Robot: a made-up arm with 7 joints. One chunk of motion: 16 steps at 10 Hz.
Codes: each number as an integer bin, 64 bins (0 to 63) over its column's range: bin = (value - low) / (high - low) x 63, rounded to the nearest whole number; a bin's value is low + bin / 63 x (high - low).
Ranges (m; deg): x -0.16..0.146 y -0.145..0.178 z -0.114..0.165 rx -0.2..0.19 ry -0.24..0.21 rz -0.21..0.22
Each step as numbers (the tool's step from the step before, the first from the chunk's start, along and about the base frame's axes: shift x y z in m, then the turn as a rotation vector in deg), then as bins.
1 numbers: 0.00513 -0.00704 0.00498 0.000 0.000 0.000
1 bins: 34 27 27 32 34 31
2 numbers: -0.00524 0.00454 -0.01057 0.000 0.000 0.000
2 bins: 32 29 23 32 34 31
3 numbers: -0.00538 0.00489 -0.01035 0.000 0.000 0.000
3 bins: 32 29 23 32 34 31
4 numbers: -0.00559 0.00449 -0.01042 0.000 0.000 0.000
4 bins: 32 29 23 32 34 31
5 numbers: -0.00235 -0.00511 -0.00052 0.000 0.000 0.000
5 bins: 32 27 26 32 34 31
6 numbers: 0.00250 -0.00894 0.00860 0.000 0.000 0.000
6 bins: 33 27 28 32 34 31
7 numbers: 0.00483 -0.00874 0.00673 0.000 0.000 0.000
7 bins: 34 27 27 32 34 31
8 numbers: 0.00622 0.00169 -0.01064 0.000 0.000 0.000
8 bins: 34 29 23 32 34 31
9 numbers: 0.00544 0.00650 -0.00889 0.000 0.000 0.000
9 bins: 34 30 24 32 34 31
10 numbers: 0.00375 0.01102 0.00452 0.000 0.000 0.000
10 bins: 34 30 27 32 34 31
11 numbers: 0.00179 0.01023 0.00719 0.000 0.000 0.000
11 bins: 33 30 27 32 34 31
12 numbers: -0.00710 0.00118 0.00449 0.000 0.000 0.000
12 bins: 31 29 27 32 34 31
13 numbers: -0.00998 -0.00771 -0.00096 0.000 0.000 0.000
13 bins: 31 27 26 32 34 31
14 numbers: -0.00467 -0.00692 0.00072 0.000 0.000 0.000
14 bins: 32 27 26 32 34 31
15 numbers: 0.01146 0.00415 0.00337 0.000 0.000 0.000
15 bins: 35 29 27 32 34 31
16 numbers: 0.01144 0.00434 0.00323 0.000 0.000 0.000
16 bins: 35 29 26 32 34 31
